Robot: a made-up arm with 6 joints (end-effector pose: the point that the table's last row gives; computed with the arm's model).
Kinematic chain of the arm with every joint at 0, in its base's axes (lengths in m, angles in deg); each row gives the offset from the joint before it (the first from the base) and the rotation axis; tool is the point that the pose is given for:
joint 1: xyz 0 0 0.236 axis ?
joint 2: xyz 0 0 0 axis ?
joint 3: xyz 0 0 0.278 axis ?
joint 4: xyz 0 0 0 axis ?
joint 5: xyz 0.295 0 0 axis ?
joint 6: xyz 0 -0.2 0 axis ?
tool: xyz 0 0 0
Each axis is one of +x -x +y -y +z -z.
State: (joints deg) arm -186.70 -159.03 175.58 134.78 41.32 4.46
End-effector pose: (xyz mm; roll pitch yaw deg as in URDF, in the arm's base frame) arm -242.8 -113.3 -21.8 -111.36 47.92 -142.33
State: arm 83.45 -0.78 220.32 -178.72 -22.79 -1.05
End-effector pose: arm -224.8 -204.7 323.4 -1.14 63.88 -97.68
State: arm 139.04 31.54 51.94 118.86 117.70 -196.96
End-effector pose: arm -335.8 163.7 739.9 100.13 34.23 -110.67
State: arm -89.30 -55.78 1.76 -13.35 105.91 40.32
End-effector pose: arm -195.0 30.2 616.5 132.28 -15.72 104.04
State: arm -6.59 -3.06 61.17 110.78 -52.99 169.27
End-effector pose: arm -46.5 76.8 860.6 157.74 -41.70 -96.09
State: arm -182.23 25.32 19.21 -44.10 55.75 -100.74
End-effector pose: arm -391.5 159.0 317.5 155.44 -32.03 135.04
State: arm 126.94 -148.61 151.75 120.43 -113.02 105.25
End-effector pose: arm -173.0 61.5 -168.7 106.88 -34.96 51.40
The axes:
joint 1: +z
joint 2: +y
joint 3: -y
joint 4: -x
joint 5: -y
joint 6: -x

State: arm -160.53 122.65 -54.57 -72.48 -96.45 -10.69
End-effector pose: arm 45.8 80.0 262.2 -80.18 -17.71 -76.42
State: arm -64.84 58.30 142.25 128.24 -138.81 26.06
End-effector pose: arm 159.4 -48.2 692.0 -32.77 44.86 162.02
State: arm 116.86 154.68 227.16 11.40 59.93 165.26
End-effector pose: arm 98.1 240.2 277.9 19.76 -47.16 -77.71
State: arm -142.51 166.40 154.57 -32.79 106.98 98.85
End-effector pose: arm -365.7 -68.6 -200.7 -4.08 -57.87 114.34
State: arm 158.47 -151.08 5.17 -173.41 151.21 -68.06
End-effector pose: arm 294.7 -329.9 132.5 -105.89 -4.87 155.29
